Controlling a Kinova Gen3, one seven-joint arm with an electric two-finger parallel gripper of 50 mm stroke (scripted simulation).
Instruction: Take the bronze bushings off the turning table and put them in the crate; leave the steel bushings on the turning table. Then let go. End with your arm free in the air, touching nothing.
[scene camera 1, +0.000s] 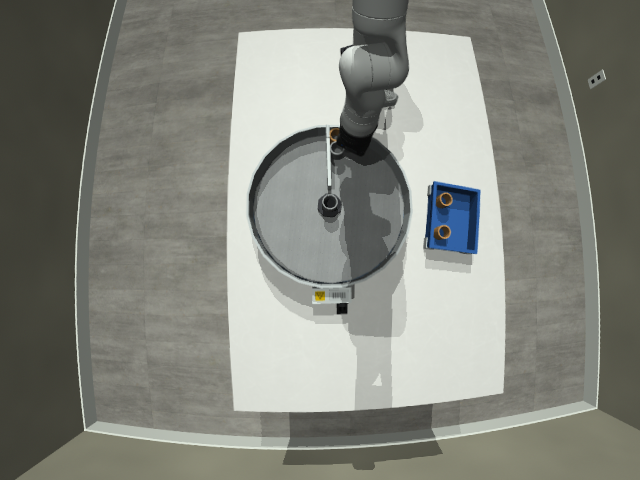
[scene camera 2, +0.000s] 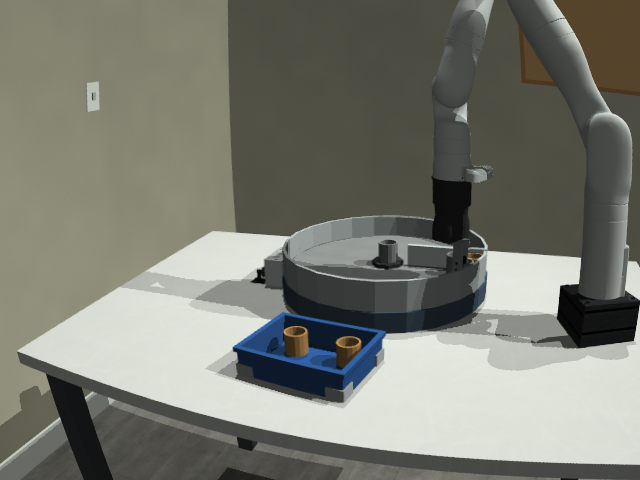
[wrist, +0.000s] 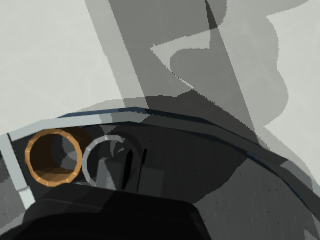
The pictures show: the gripper, a blue crate and a round grey turning table.
The gripper shows as well in the wrist view.
